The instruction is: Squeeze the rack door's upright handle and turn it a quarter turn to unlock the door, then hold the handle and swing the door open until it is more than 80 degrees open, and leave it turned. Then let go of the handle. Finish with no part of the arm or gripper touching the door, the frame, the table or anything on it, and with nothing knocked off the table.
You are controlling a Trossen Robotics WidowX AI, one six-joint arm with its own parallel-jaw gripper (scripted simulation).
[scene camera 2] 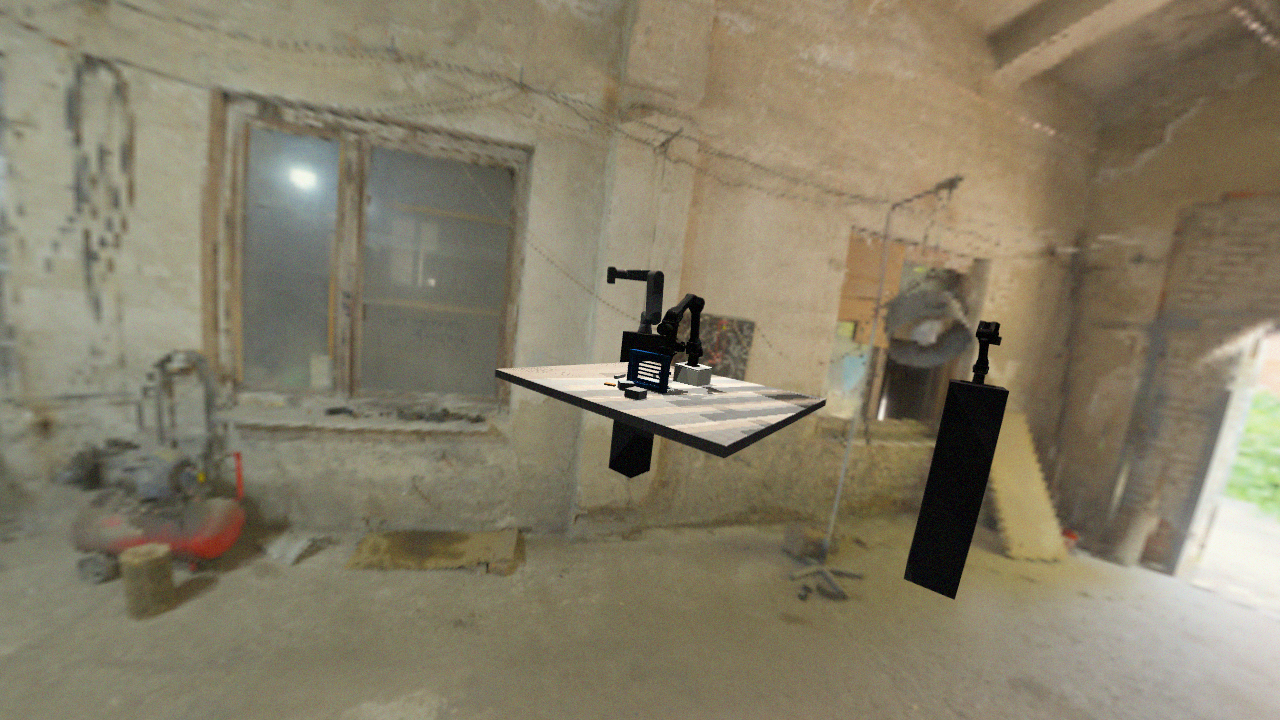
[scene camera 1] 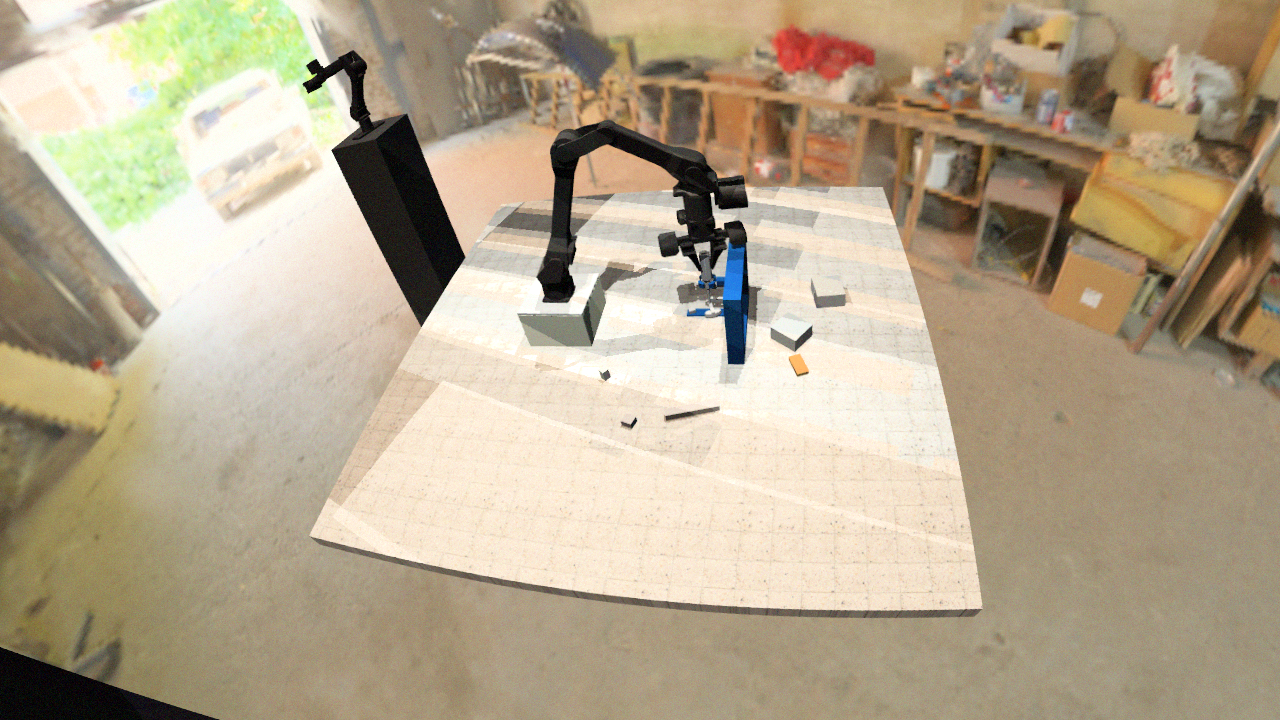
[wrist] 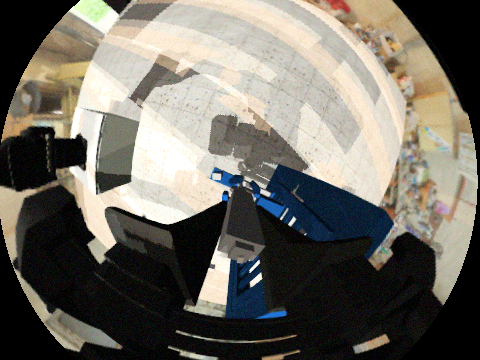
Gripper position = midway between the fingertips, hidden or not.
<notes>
In view: the gripper (scene camera 1: pixel 706 269).
The gripper is seen too in the wrist view (wrist: pixel 241 207).
</notes>
